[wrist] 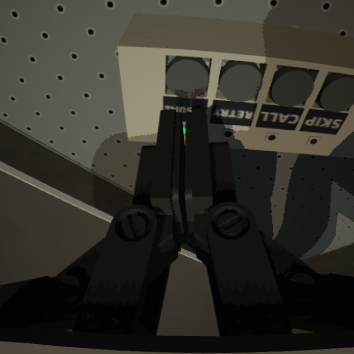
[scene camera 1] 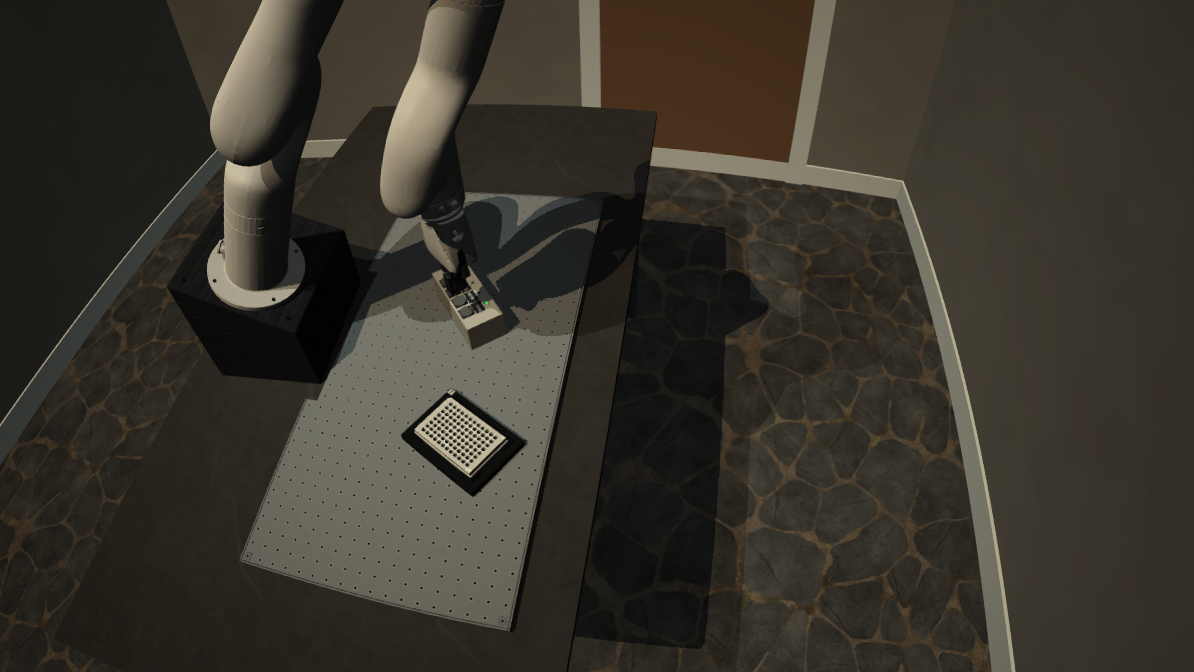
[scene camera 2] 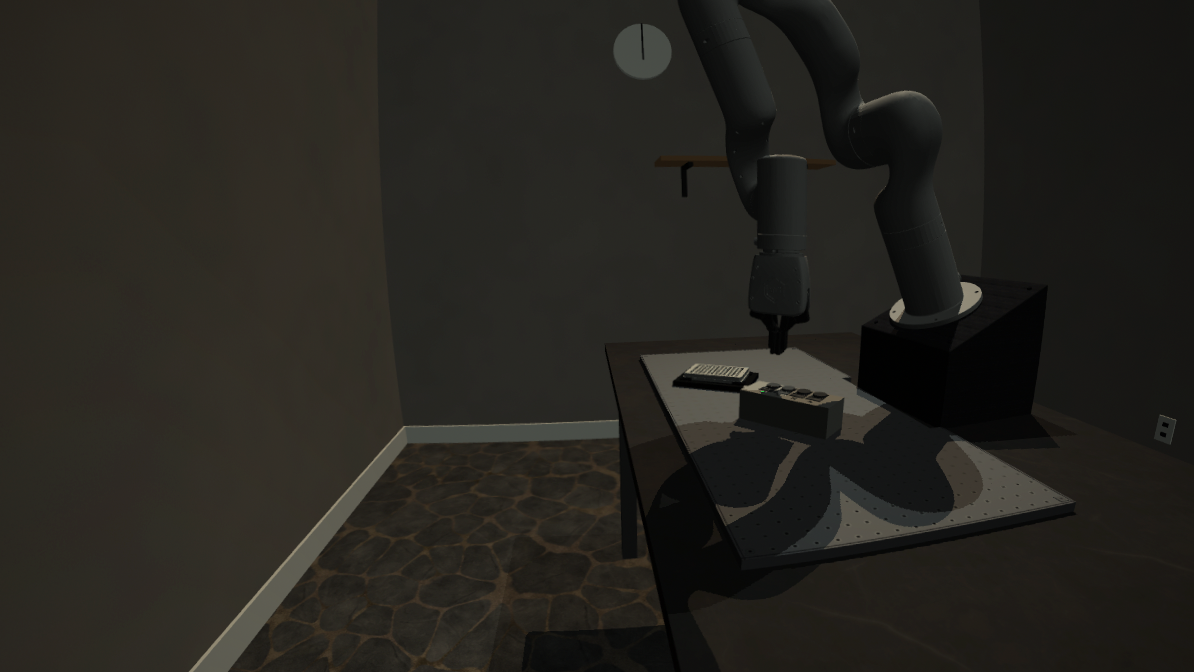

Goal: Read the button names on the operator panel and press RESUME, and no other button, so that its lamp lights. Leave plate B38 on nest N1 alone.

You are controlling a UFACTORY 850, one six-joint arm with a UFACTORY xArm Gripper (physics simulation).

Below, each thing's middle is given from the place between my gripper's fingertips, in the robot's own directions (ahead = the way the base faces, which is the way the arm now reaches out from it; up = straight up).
The resume button (wrist: pixel 186 76) lies 6 cm below my hand and 1 cm ahead of it. Also, from my hand: retry button (wrist: pixel 238 80) 6 cm below, 3 cm to the left, 1 cm behind; then operator panel (scene camera 2: pixel 808 415) 8 cm below, 5 cm to the left; then call button (wrist: pixel 290 85) 6 cm below, 5 cm to the left, 3 cm behind.
